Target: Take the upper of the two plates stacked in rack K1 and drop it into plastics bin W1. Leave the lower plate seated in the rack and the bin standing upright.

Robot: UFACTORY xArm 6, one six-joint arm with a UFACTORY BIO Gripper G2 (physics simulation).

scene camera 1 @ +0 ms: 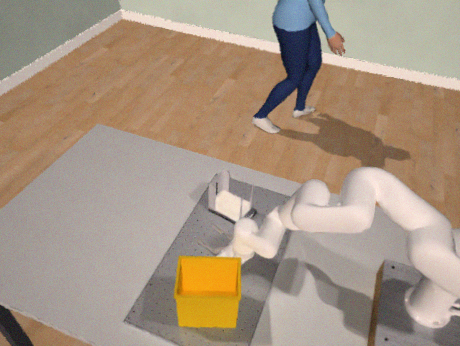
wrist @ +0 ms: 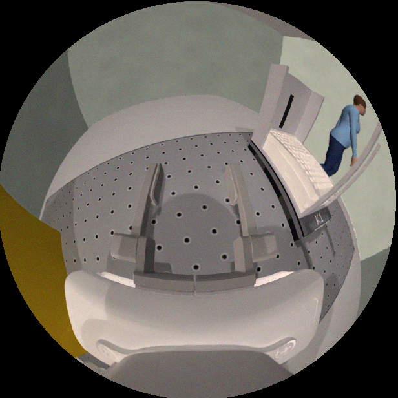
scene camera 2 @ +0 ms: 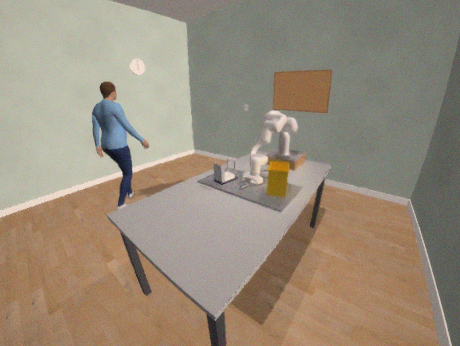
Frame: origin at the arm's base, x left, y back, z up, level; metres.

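Seen in the pictures: end effector, tool point: (scene camera 1: 210, 235) (scene camera 2: 238, 185); arm's base, origin of the base link: (scene camera 1: 426, 306) (scene camera 2: 283, 153).
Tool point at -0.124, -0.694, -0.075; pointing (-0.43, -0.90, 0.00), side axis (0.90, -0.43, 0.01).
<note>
Pixels of each thing's top centre, then the offset from my tool point to it, as dx, dy, dz. Level surfaces: height alone.
- Rack K1, middle of its top: (scene camera 1: 234, 184) (scene camera 2: 225, 162) -0.140, +0.048, +0.138
- Yellow bin W1, middle of its top: (scene camera 1: 208, 276) (scene camera 2: 279, 166) +0.261, +0.072, +0.170
- perforated board, its level: dz -0.009
- grey table, its level: dz -0.023
Rack K1 (scene camera 1: 219, 189) (scene camera 2: 218, 172) (wrist: 270, 102) stands upright at the far end of the perforated board, with a tall slotted wall and thin posts. White plates (scene camera 1: 231, 205) (scene camera 2: 228, 177) (wrist: 302, 157) lie flat in it; the upper one shows its wells, and the boundary between the two is hard to make out. Yellow bin W1 (scene camera 1: 207, 311) (scene camera 2: 278, 183) (wrist: 30, 272) stands upright. My gripper (scene camera 1: 206, 234) (scene camera 2: 242, 186) (wrist: 194, 172) is shut and empty, its fingers parallel with a gap between them. It is low over the board between rack and bin, with K1 to its right in the wrist view.
The perforated board (scene camera 1: 167, 285) (scene camera 2: 257, 197) (wrist: 100, 200) lies on the grey table (scene camera 1: 90, 210) (scene camera 2: 195, 235). The arm's base stands on a wood-sided block (scene camera 1: 372, 310) (scene camera 2: 298, 162). A person in blue (scene camera 1: 300, 50) (scene camera 2: 113, 125) (wrist: 345, 125) is on the floor beyond the table.
</note>
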